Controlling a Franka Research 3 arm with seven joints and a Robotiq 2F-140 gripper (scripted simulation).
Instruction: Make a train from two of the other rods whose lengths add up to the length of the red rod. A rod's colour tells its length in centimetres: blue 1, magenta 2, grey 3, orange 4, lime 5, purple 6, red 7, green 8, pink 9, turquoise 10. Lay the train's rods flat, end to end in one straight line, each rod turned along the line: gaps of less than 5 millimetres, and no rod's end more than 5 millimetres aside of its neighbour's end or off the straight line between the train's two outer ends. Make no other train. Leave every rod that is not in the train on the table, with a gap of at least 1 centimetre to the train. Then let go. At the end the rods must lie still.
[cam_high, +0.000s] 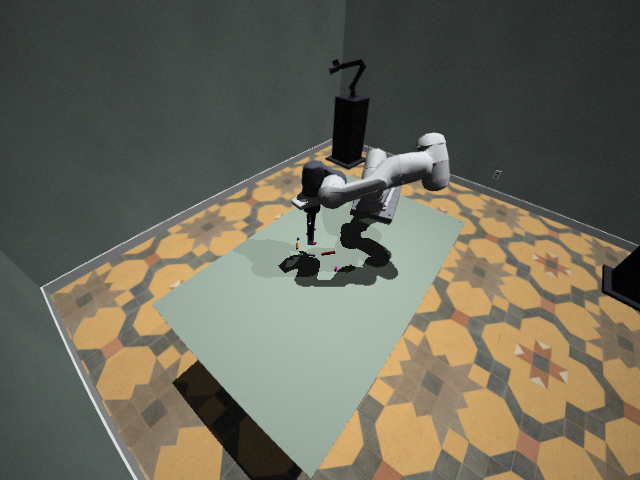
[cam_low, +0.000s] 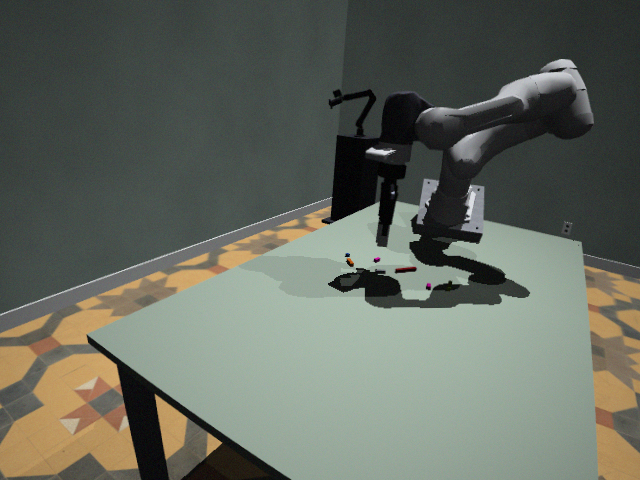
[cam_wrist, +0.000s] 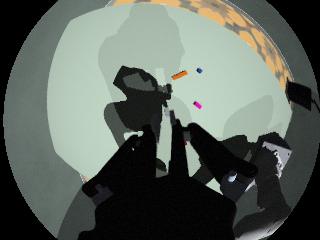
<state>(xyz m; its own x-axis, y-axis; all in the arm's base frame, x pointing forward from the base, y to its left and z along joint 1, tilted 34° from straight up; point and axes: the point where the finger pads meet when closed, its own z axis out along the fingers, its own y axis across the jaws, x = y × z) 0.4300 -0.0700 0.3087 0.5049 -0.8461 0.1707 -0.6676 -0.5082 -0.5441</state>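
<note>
My gripper is now 12 cm above the orange rod and 10 cm to the left of it. The rest, counted from my hand: red rod 12 cm below, 7 cm behind, 6 cm to the left; grey rod 12 cm below, 1 cm to the left, 1 cm behind; blue rod 13 cm to the right, 12 cm below, 4 cm behind.
</note>
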